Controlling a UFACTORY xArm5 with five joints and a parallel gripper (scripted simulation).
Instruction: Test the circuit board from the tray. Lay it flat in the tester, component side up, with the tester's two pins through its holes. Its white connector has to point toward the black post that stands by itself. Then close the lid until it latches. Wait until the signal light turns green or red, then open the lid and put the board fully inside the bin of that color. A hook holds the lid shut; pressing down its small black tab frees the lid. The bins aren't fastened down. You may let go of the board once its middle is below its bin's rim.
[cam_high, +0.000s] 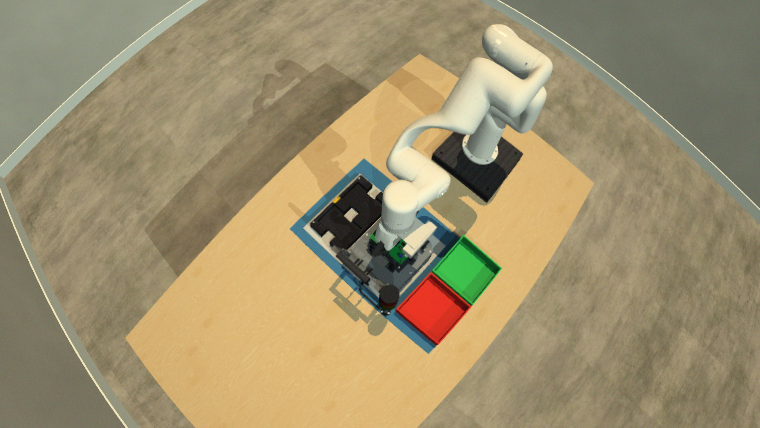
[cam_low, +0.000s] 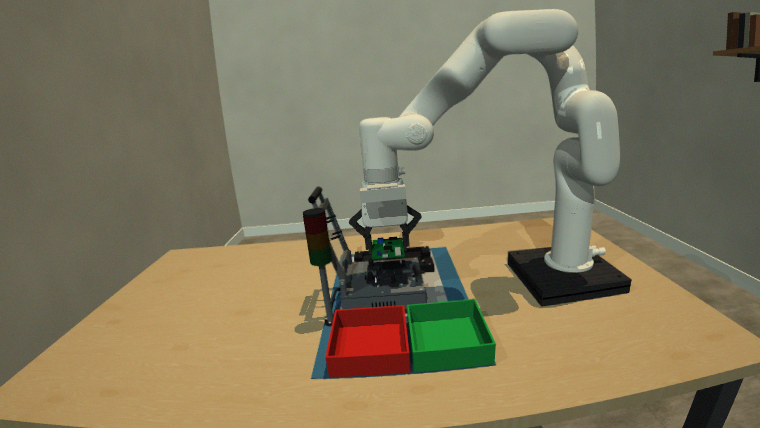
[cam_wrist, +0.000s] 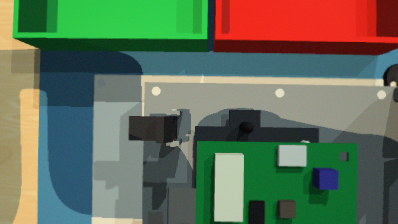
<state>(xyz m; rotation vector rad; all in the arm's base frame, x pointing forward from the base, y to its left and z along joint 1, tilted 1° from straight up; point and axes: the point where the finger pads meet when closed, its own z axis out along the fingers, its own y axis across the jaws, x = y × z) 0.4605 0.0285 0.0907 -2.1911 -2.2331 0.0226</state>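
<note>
Now: the tester lid 130 mm ahead of my hand and 50 mm above it. Round my hand: green bin 200 mm to the left, 120 mm below, 110 mm behind; then red bin 200 mm to the left, 120 mm below, 40 mm ahead; then green circuit board right at my hand.
</note>
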